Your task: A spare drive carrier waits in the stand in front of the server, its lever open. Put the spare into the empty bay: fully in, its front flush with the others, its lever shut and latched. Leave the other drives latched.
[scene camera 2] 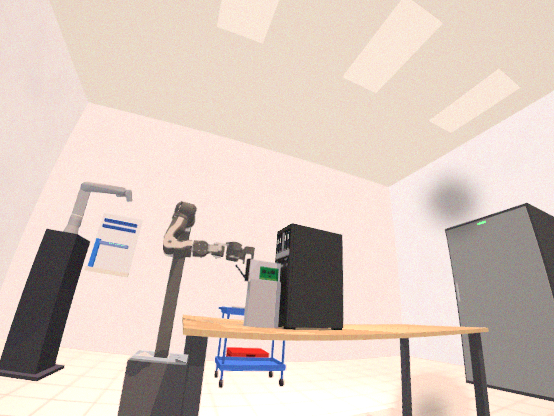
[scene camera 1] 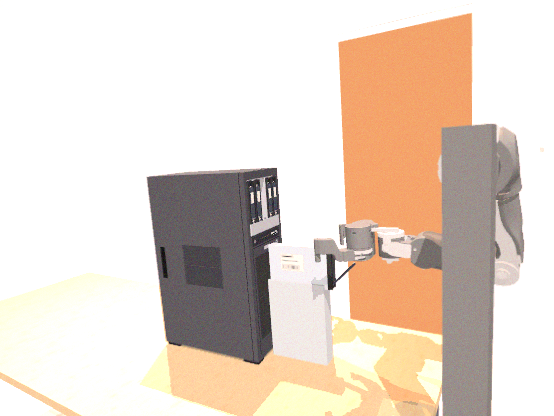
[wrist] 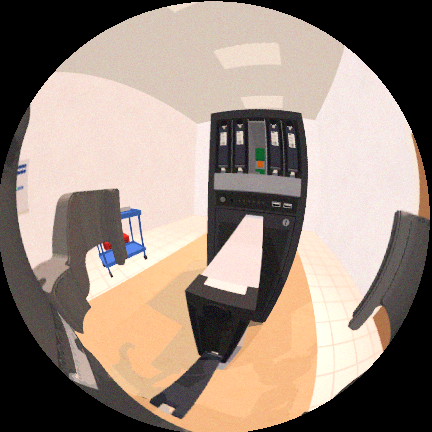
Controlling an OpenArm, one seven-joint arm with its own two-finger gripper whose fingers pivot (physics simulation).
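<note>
The spare carrier (scene camera 1: pixel 295 267) (scene camera 2: pixel 255 270) (wrist: pixel 216 320) stands upright in the pale stand (scene camera 1: pixel 300 320) (scene camera 2: pixel 261 302), its black front facing the arm. Its dark lever (scene camera 1: pixel 345 273) (scene camera 2: pixel 241 272) (wrist: pixel 192 382) is swung open, out and down from the front's lower end. My gripper (scene camera 1: pixel 330 249) (scene camera 2: pixel 248 256) (wrist: pixel 219 257) is open, at the height of the carrier's upper front end; in the wrist view its fingers stand wide apart on either side of the carrier, with gaps. The server (scene camera 1: pixel 200 220) (scene camera 2: pixel 317 275) (wrist: pixel 257 184) has an empty middle bay (wrist: pixel 256 136) between two drives (wrist: pixel 240 147) on the left and two (wrist: pixel 275 147) on the right, their levers shut.
The stand and server share the wooden table (scene camera 1: pixel 75 320) (scene camera 2: pixel 380 330) (wrist: pixel 150 340), the stand close before the server's front. The arm's post (scene camera 1: pixel 467 275) (scene camera 2: pixel 170 305) rises at the table's near end. A blue cart (scene camera 2: pixel 250 365) (wrist: pixel 131 213) stands beyond the table.
</note>
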